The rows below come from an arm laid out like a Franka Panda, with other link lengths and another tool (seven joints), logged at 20 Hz.
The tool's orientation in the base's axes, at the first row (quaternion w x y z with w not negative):
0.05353 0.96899 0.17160 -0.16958
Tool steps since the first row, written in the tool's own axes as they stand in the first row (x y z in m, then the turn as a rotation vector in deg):
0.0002 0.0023 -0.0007 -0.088 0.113 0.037
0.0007 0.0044 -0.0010 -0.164 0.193 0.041
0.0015 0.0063 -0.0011 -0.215 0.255 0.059
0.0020 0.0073 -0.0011 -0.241 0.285 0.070
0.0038 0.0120 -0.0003 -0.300 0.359 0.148
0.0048 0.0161 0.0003 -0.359 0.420 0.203
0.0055 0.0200 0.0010 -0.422 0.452 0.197
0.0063 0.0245 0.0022 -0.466 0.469 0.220
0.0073 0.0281 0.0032 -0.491 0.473 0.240
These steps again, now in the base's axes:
0.0012 -0.0020 0.0007 -0.050 -0.139 0.001
0.0025 -0.0037 0.0009 -0.090 -0.239 0.027
0.0039 -0.0052 0.0008 -0.119 -0.316 0.031
0.0047 -0.0060 0.0007 -0.135 -0.354 0.031
0.0077 -0.0100 -0.0005 -0.185 -0.454 -0.018
0.0098 -0.0136 -0.0012 -0.233 -0.539 -0.046
0.0116 -0.0171 -0.0019 -0.275 -0.587 -0.018
0.0135 -0.0213 -0.0031 -0.316 -0.621 -0.023
0.0153 -0.0245 -0.0043 -0.342 -0.636 -0.033

